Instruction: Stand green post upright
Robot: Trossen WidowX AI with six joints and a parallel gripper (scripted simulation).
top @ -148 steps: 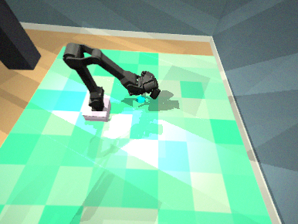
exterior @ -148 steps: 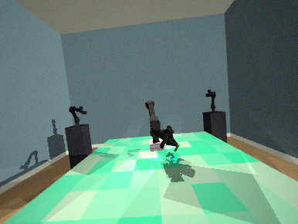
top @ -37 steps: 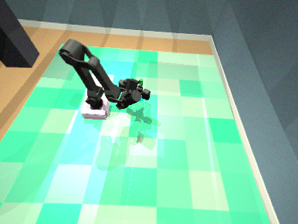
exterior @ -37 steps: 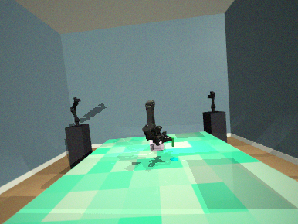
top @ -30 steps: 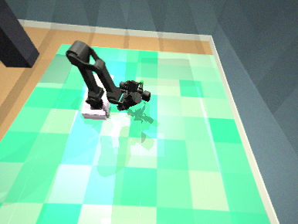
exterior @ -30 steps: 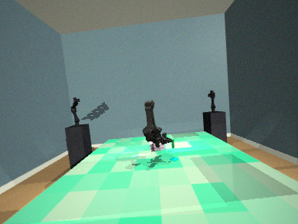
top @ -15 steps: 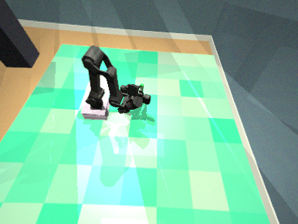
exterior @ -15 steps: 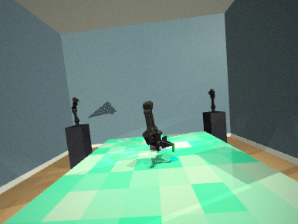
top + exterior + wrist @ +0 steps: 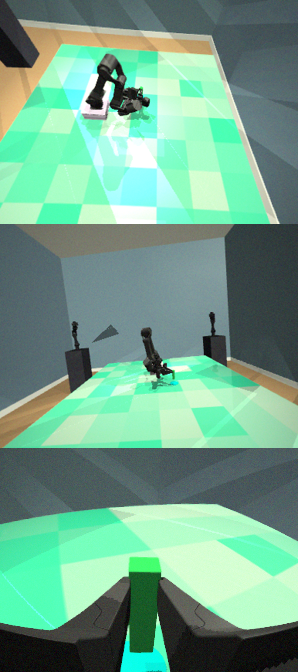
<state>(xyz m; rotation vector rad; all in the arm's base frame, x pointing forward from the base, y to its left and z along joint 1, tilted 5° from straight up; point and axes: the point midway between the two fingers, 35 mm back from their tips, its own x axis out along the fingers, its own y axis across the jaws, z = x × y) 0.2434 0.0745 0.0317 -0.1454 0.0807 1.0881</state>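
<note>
Right now my gripper tip is 90 mm above the cyan circle and 10 mm past it. From my gripper tip the other things lie so: green post: 20 mm below.
</note>
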